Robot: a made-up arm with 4 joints. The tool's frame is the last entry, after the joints.
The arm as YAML. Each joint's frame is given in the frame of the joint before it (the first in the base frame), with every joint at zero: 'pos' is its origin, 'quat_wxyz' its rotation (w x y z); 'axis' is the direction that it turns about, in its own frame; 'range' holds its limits. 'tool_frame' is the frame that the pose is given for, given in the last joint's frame.
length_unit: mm
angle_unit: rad
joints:
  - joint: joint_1
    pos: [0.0, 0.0, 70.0]
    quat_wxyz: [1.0, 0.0, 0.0, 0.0]
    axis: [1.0, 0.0, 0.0]
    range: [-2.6, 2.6]
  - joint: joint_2
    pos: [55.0, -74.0, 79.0]
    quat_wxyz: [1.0, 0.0, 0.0, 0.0]
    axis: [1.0, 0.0, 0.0]
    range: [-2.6, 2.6]
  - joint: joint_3
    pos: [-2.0, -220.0, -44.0]
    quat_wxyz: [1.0, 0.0, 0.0, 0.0]
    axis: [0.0, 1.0, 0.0]
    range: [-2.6, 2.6]
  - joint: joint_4
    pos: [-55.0, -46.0, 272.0]
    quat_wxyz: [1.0, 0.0, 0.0, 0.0]
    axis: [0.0, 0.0, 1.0]
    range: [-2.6, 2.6]
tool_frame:
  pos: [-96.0, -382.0, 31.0]
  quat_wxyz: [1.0, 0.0, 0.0, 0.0]
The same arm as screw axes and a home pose.
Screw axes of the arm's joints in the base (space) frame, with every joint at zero. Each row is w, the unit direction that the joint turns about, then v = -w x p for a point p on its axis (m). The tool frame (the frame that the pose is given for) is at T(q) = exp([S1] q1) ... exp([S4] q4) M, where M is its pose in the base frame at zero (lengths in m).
S1: w 1 0 0 v 0 0.07 0
S2: w 1 0 0 v 0 0.149 0.074
S3: w 0 1 0 v -0.105 0 0.053
S4: w 0 0 1 v -0.34 0.002 0
M: xyz -0.098 -0.722 0.408 (m) rpy 0 0 0 (rad, as in URDF)
Joint limits (rad, base to tool): -2.6..2.6 -2.6..2.6 -2.6..2.6 -2.6..2.6

